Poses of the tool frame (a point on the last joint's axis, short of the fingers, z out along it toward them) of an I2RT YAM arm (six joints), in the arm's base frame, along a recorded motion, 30 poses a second.
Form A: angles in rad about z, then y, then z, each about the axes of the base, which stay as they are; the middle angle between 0 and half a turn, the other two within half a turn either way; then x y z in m.
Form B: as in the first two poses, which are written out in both.
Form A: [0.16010 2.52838 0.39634 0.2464 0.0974 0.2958]
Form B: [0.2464 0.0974 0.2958 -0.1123 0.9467 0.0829 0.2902]
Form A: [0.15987 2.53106 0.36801 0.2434 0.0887 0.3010]
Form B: [0.2434 0.0887 0.3010 -0.0991 0.9486 0.0784 0.2901]
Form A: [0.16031 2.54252 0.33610 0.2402 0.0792 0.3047]
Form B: [0.2402 0.0792 0.3047 -0.0839 0.9518 0.0725 0.2860]
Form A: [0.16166 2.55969 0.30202 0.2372 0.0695 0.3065]
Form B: [0.2372 0.0695 0.3065 -0.0672 0.9556 0.0659 0.2792]
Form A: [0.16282 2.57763 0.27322 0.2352 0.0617 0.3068]
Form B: [0.2352 0.0617 0.3068 -0.0530 0.9590 0.0602 0.2717]
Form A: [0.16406 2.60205 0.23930 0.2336 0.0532 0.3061]
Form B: [0.2336 0.0532 0.3061 -0.0363 0.9631 0.0534 0.2611]
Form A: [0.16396 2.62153 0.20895 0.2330 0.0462 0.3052]
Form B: [0.2330 0.0462 0.3052 -0.0217 0.9661 0.0477 0.2527]
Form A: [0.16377 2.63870 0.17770 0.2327 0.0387 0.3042]
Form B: [0.2327 0.0387 0.3042 -0.0067 0.9685 0.0423 0.2452]
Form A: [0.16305 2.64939 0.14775 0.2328 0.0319 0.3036]
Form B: [0.2328 0.0319 0.3036 0.0074 0.9698 0.0377 0.2407]
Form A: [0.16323 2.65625 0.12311 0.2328 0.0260 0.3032]
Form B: [0.2328 0.0260 0.3032 0.0195 0.9705 0.0343 0.2378]
